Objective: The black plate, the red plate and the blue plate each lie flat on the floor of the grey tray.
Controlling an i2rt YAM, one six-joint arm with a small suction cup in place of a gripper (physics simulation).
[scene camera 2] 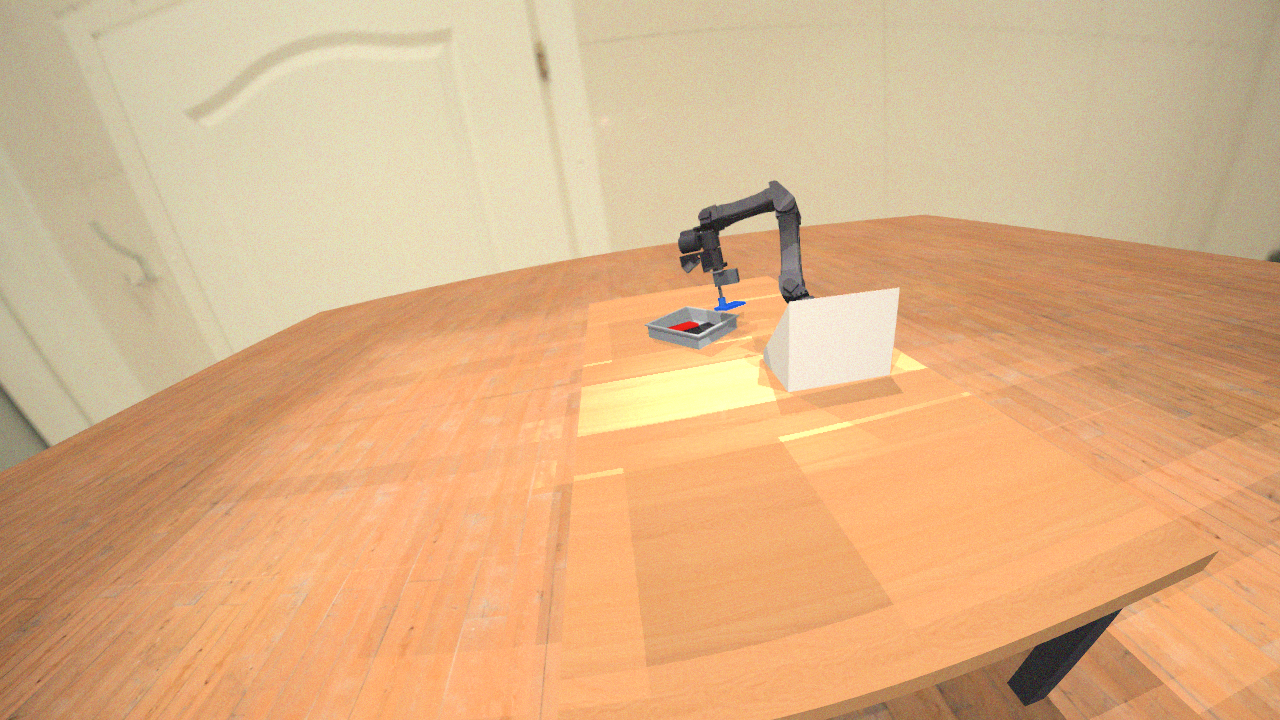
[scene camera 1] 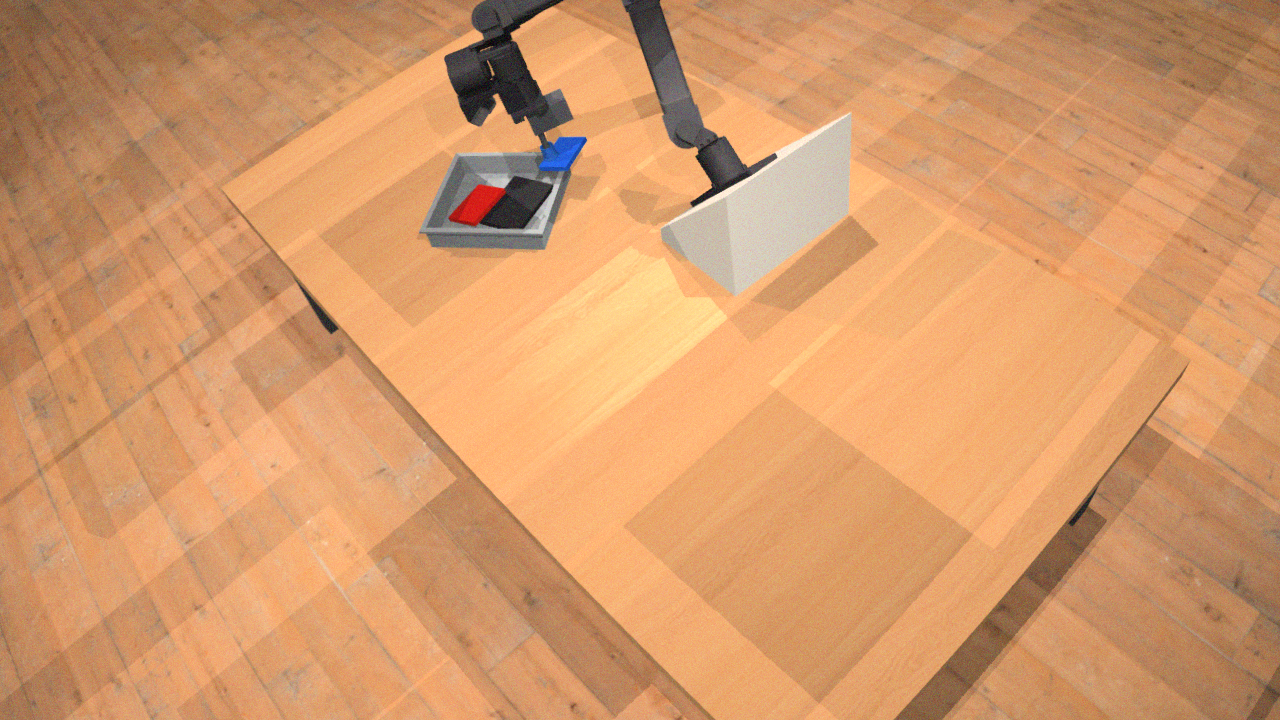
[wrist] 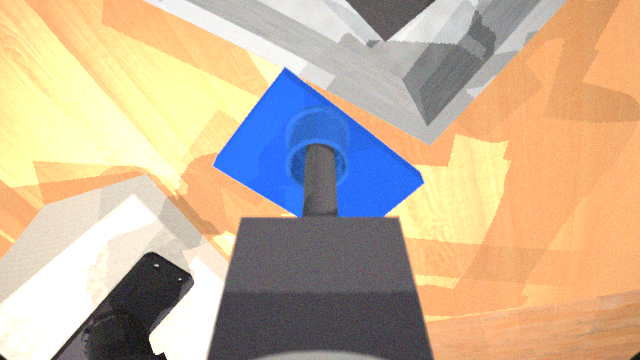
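The grey tray stands on the table. Inside it are the red plate and, right of it in scene view 1, the black plate. Their edges meet or overlap; I cannot tell which. My suction cup is shut on the blue plate and holds it roughly level, raised near the tray's back right corner. In the wrist view the blue plate lies mostly outside the tray's rim.
A pale wedge-shaped block with an upright panel stands on the table, in front of the arm's base. The tray is left of it in both scene views.
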